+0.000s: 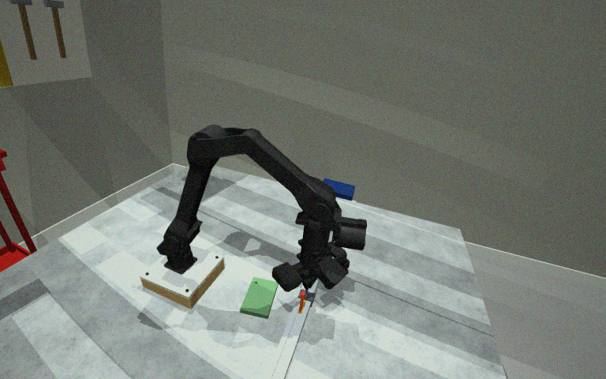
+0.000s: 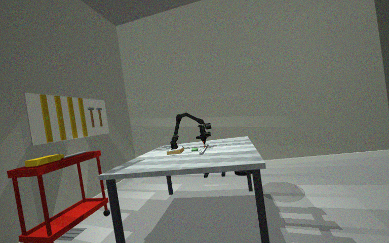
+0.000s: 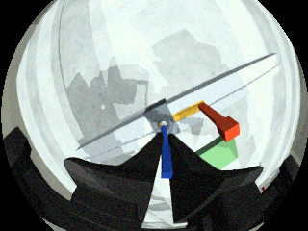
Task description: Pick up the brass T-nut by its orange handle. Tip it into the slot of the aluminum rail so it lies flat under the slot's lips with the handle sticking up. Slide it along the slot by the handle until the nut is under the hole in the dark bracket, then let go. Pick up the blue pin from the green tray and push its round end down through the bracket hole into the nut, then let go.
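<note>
The brass T-nut lies 2 cm to the right of my gripper tip. Round my gripper tip: aluminum rail (4 cm below, 2 cm to the right); then blue pin (right at my gripper tip); then green tray (12 cm behind, 5 cm below, 3 cm to the right).
</note>
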